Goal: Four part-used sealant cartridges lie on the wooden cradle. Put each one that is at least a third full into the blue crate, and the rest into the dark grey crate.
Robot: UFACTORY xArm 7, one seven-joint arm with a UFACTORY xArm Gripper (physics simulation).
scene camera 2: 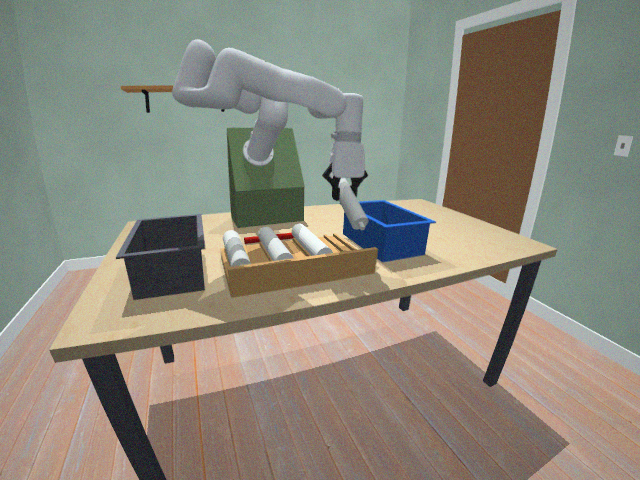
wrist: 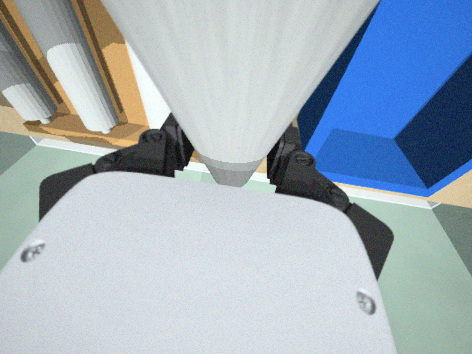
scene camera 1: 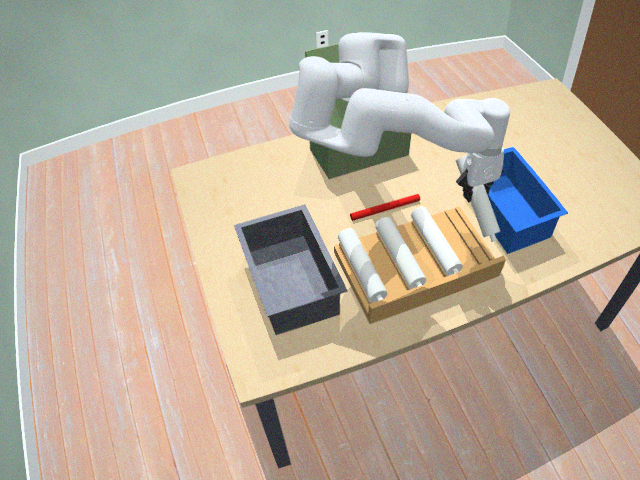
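Observation:
My gripper (scene camera 1: 478, 193) (scene camera 2: 346, 193) (wrist: 236, 118) is shut on a pale grey-white cartridge (scene camera 1: 484, 212) (scene camera 2: 353, 208) (wrist: 240, 75). It holds it in the air between the cradle's right end and the blue crate, with the nozzle end sloping down towards the front. Three cartridges lie side by side on the wooden cradle (scene camera 1: 439, 293) (scene camera 2: 305, 273): the left one (scene camera 1: 362, 264) (scene camera 2: 236, 248), the middle one (scene camera 1: 401, 253) (scene camera 2: 275, 244) and the right one (scene camera 1: 436, 240) (scene camera 2: 311, 239). The cradle's right slot is empty. The walls are opaque; no fill level shows.
The blue crate (scene camera 1: 529, 239) (scene camera 2: 403, 242) (wrist: 400, 75) stands right of the cradle, and the dark grey crate (scene camera 1: 310, 314) (scene camera 2: 165, 276) left of it. Both interiors look empty where visible. A red rod (scene camera 1: 385, 207) (scene camera 2: 253, 239) lies behind the cradle. The green pedestal (scene camera 1: 356, 161) (scene camera 2: 266, 205) stands behind.

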